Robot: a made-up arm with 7 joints.
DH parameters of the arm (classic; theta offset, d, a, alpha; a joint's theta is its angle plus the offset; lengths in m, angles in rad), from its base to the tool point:
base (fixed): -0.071 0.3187 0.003 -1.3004
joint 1: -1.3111 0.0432 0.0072 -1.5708
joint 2: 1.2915 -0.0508 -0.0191 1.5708
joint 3: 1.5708 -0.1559 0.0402 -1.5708
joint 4: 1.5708 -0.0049 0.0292 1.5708
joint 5: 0 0.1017 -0.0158 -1.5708
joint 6: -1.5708 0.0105 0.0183 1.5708
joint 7: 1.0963 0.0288 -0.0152 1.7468
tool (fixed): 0.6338 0.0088 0 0
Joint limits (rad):
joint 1: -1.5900..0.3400
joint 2: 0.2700..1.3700
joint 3: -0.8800..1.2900
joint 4: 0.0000..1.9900
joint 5: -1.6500..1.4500
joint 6: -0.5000..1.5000
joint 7: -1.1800..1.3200
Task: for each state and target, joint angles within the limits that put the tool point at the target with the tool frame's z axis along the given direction. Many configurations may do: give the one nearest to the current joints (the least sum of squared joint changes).
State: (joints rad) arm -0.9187 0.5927 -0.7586 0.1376 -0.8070 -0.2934 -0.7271
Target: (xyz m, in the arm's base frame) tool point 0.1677 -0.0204 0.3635 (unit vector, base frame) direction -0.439 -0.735 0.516
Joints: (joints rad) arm -1.5659 0.2700 -0.6017 0.0209 -0.9937 -0.4173 -0.1419
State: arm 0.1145 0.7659 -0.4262 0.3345 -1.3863 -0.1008 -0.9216
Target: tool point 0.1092 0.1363 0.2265 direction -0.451 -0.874 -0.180
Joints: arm -0.3484 0.8680 -0.4853 0.0000 -0.8202 -0.2348 -1.1455
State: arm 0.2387 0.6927 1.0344 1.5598 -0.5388 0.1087 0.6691
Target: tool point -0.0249 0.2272 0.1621 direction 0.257 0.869 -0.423
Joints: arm 0.1675 0.3984 0.6518 0.8954 -0.3058 -0.4852 0.6650
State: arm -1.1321 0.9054 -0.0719 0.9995 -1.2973 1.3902 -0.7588
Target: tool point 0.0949 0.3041 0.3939 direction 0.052 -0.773 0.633
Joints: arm -1.2204 1.3691 0.3505 0.9375 -1.5637 1.2710 -0.9646
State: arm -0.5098 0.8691 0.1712 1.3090 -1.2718 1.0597 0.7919
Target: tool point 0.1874 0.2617 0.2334 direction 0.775 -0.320 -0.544
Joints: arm -1.1000 0.8005 0.5974 1.2456 -1.5519 0.8414 0.9395
